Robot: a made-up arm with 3 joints.
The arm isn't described. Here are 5 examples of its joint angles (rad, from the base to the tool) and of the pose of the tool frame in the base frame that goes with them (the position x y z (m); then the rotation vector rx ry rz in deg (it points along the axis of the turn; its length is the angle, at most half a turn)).
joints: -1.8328 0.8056 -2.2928
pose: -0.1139 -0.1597 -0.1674 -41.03 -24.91 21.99
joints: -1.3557 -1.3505 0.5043
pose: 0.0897 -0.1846 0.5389 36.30 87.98 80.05
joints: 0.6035 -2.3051 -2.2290
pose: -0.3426 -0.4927 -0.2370 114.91 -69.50 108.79
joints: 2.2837 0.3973 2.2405
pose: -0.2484 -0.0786 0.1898 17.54 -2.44 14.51
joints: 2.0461 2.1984 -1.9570
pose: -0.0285 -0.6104 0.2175 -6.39 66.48 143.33
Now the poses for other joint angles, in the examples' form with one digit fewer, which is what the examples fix.
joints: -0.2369 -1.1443 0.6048
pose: -0.349 -0.106 0.345 -12.3 42.7 66.2
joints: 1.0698 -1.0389 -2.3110
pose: -0.127 -0.035 -0.276 -48.8 145.7 -68.3
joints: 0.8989 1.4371 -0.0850
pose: 0.055 -0.288 0.359 33.7 -46.0 -78.3
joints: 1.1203 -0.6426 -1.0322
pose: -0.168 -0.034 -0.219 -2.0 -118.3 44.7
